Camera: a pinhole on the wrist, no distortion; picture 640 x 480 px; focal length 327.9 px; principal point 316.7 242.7 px. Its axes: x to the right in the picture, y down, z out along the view. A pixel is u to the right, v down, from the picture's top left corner.
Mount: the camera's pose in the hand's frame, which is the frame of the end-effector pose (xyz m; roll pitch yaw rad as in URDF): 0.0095 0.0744 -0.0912 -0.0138 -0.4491 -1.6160
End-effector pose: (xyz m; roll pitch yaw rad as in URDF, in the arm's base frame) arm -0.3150 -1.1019 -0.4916 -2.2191 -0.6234 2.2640
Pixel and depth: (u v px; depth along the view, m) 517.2 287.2 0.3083
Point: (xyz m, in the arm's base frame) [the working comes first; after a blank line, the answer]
In the camera's frame: 0.1885 0.0418 0.3083

-0.5615 -1.1052 -0.6148
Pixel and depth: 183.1 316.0 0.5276
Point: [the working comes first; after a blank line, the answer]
In the camera's frame: -0.2150 0.1179 0.5276

-0.5553 -0.7102 -0.8610
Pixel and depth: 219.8 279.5 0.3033
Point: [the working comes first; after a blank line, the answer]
In the camera's frame: -0.0896 0.0340 0.3033

-0.4168 -0.8884 -0.7123
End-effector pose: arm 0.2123 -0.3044 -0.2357 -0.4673 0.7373 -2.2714
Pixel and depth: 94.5 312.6 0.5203
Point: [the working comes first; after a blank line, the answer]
In the camera's frame: -0.3526 0.1109 0.5203

0.6669 -0.7678 -0.3944
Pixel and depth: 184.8 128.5 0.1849
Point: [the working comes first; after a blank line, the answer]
In the camera's frame: -0.0744 -0.0644 0.1849

0.4294 -0.3888 -0.2510
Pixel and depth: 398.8 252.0 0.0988
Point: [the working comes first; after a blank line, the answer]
In the camera's frame: 0.0247 0.0028 0.0988

0.2882 -0.3516 -0.2715
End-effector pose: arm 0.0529 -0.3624 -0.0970 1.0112 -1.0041 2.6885
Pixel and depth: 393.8 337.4 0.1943
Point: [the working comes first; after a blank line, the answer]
In the camera's frame: 0.0457 0.0561 0.1943

0.1457 -0.3782 0.0437
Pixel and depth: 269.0 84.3 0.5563
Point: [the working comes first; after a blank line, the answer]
In the camera's frame: -0.0809 -0.2687 0.5563

0.6248 -0.5217 -0.0063
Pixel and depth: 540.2 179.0 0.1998
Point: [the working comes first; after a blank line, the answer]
In the camera's frame: 0.1362 -0.0388 0.1998

0.1978 -0.3169 -0.0601
